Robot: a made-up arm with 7 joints. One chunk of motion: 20 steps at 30 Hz.
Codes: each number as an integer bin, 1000 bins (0 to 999) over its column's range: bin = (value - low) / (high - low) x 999, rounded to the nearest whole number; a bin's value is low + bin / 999 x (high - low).
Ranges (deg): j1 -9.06..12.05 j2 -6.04..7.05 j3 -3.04..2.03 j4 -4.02..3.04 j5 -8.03..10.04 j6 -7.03..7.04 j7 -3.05..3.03
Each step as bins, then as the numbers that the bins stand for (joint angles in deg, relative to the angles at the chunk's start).
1 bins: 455 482 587 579 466 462 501
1 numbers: 0.55 0.28 -0.06 0.07 0.40 -0.52 0.00
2 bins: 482 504 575 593 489 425 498
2 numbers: 1.13 0.56 -0.12 0.17 0.82 -1.04 -0.02
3 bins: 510 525 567 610 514 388 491
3 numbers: 1.72 0.84 -0.16 0.29 1.27 -1.57 -0.06
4 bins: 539 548 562 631 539 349 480
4 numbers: 2.33 1.14 -0.19 0.44 1.72 -2.11 -0.13
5 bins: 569 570 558 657 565 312 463
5 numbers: 2.96 1.43 -0.21 0.62 2.19 -2.64 -0.23
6 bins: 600 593 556 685 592 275 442
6 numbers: 3.62 1.73 -0.22 0.82 2.68 -3.16 -0.36
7 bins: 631 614 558 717 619 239 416
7 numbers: 4.27 2.01 -0.21 1.05 3.17 -3.66 -0.52
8 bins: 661 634 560 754 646 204 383
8 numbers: 4.91 2.27 -0.20 1.31 3.65 -4.16 -0.72
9 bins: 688 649 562 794 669 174 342
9 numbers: 5.48 2.46 -0.19 1.59 4.07 -4.58 -0.97
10 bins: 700 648 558 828 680 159 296
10 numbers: 5.73 2.45 -0.21 1.83 4.27 -4.79 -1.25
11 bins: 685 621 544 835 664 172 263
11 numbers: 5.41 2.10 -0.28 1.88 3.98 -4.61 -1.45
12 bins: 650 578 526 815 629 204 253
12 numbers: 4.68 1.53 -0.37 1.74 3.35 -4.16 -1.51
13 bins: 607 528 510 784 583 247 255
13 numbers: 3.77 0.88 -0.45 1.52 2.52 -3.55 -1.50
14 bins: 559 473 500 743 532 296 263
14 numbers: 2.75 0.16 -0.50 1.23 1.59 -2.86 -1.45
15 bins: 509 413 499 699 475 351 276
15 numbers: 1.70 -0.63 -0.51 0.92 0.56 -2.09 -1.37
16 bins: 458 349 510 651 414 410 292
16 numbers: 0.62 -1.47 -0.45 0.58 -0.54 -1.26 -1.27
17 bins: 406 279 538 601 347 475 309
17 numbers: -0.48 -2.38 -0.31 0.23 -1.75 -0.34 -1.17
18 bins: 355 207 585 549 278 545 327
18 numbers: -1.56 -3.33 -0.07 -0.14 -3.00 0.65 -1.06
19 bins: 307 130 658 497 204 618 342
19 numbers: -2.57 -4.34 0.30 -0.51 -4.34 1.67 -0.97
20 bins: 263 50 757 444 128 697 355
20 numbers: -3.50 -5.38 0.80 -0.88 -5.71 2.79 -0.89
